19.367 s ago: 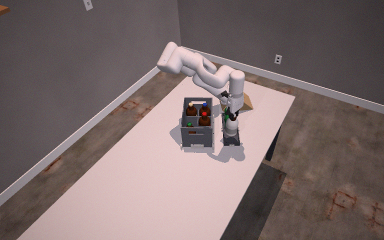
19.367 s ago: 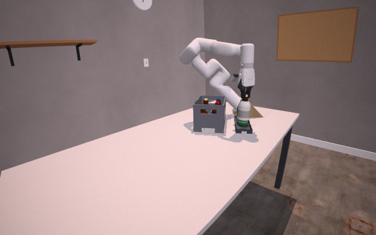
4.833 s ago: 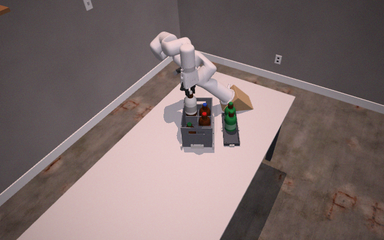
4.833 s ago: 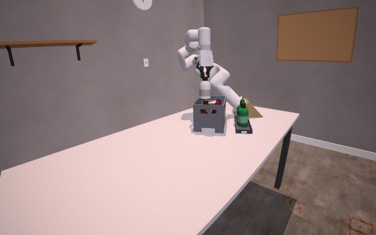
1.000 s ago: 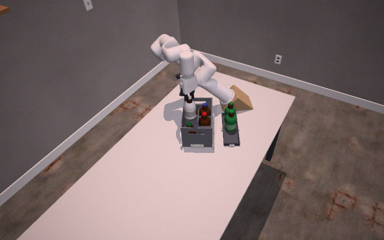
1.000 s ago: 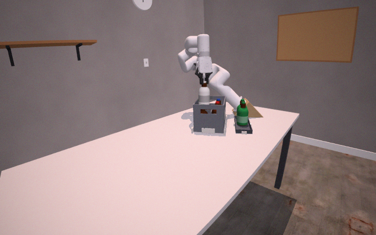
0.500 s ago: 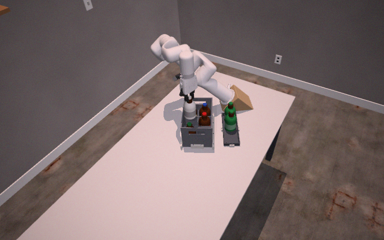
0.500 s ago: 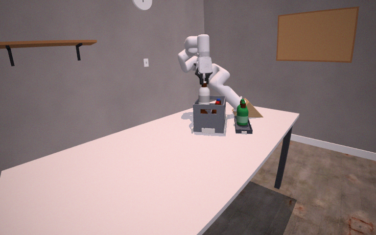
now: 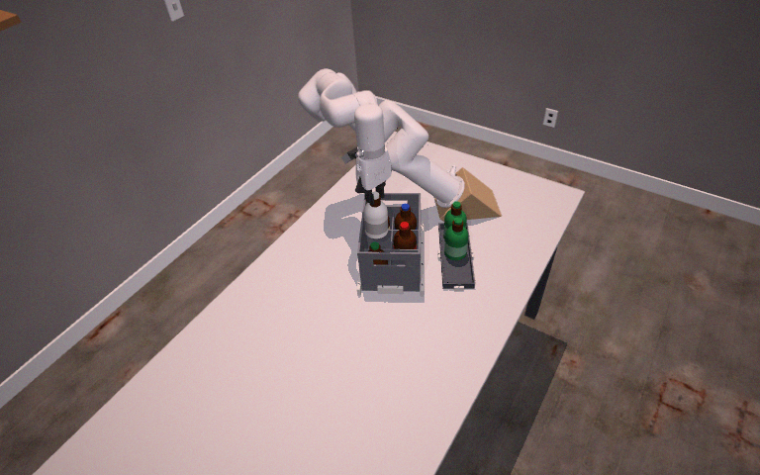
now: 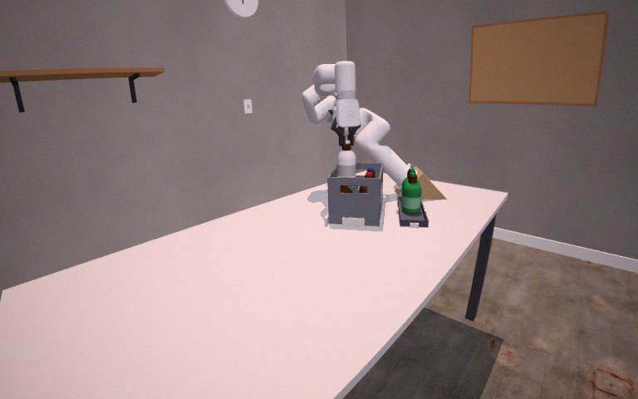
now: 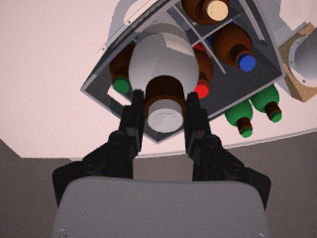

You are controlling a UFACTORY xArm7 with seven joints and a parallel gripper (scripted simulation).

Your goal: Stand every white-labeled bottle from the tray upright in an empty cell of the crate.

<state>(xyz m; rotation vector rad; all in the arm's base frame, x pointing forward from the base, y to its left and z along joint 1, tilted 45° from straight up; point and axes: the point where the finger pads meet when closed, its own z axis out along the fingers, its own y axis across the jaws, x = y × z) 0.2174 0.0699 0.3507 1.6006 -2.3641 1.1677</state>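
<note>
The white-labeled bottle lies 80 mm below my hand. From my hand the other things lie so: grey crate (200 mm below, 40 mm to the left, 10 mm behind); then dark tray (270 mm below, 240 mm to the left, 80 mm behind).
</note>
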